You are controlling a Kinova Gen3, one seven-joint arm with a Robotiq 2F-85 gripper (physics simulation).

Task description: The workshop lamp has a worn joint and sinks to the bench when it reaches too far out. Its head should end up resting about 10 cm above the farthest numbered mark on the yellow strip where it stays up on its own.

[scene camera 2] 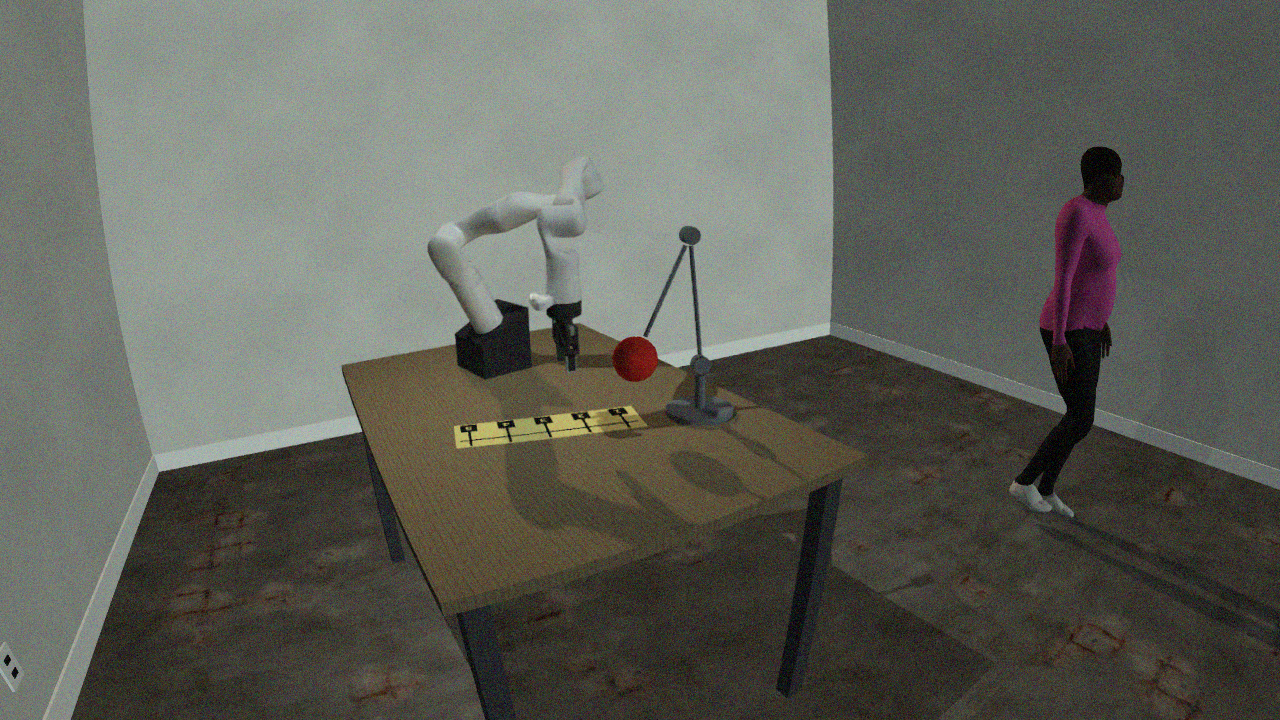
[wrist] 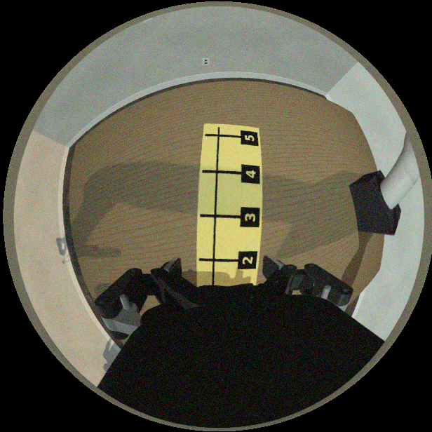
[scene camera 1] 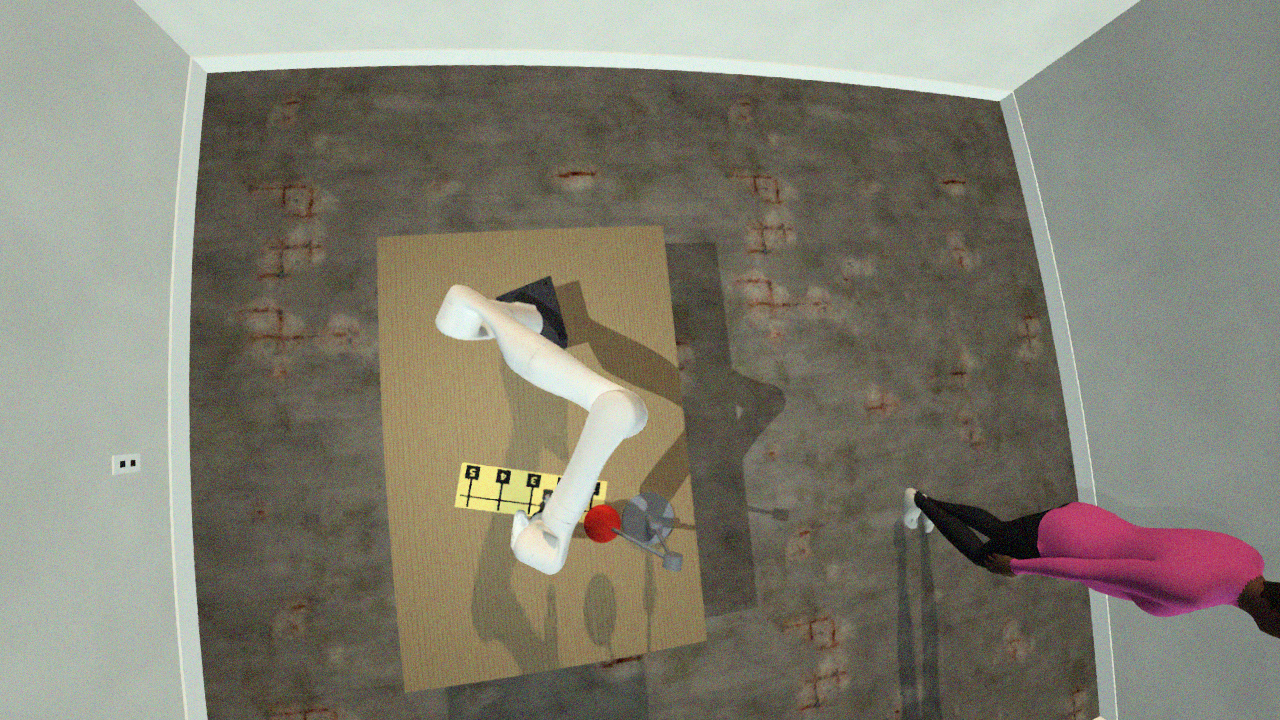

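Seen in the pictures: gripper, fingertip midpoint: [scene camera 2: 566,366]; arm's base at its link origin: [scene camera 2: 489,324] [scene camera 1: 528,323].
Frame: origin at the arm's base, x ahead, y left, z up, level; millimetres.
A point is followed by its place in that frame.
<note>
The lamp's red ball head [scene camera 1: 602,522] {z 62, x 559, y 112 mm} [scene camera 2: 635,359] {z 28, x 613, y 87 mm} hangs in the air beside the mark 1 end of the yellow strip [scene camera 1: 483,504] {z -134, x 488, y -215 mm} [scene camera 2: 526,428] {z -133, x 466, y -115 mm} [wrist: 232,195]. Its thin arms rise to a grey elbow joint [scene camera 1: 672,561] {z 304, x 609, y 231 mm} [scene camera 2: 689,235] {z 286, x 628, y 224 mm} and come down to the round grey base [scene camera 1: 647,516] {z -106, x 613, y 256 mm} [scene camera 2: 699,411] {z -120, x 644, y 243 mm} on the bench. The strip's marks run from 1 near the base to 5 at the far end. My gripper [scene camera 2: 570,365] {z 12, x 519, y -31 mm} [wrist: 222,266] is open and empty, pointing down above the strip, to the left of the red head in scene camera 2. The lamp does not show in the wrist view.
The wooden bench [scene camera 1: 429,582] {z -135, x 682, y -401 mm} [scene camera 2: 537,546] {z -134, x 915, y -321 mm} carries the robot's black mount [scene camera 1: 554,313] {z 38, x -10, y 75 mm} [scene camera 2: 494,344] {z -40, x 78, y -20 mm} [wrist: 374,205] at its back. My white arm covers part of the strip in scene camera 1. A person in pink [scene camera 1: 1145,555] [scene camera 2: 1087,259] stands on the floor away from the bench.
</note>
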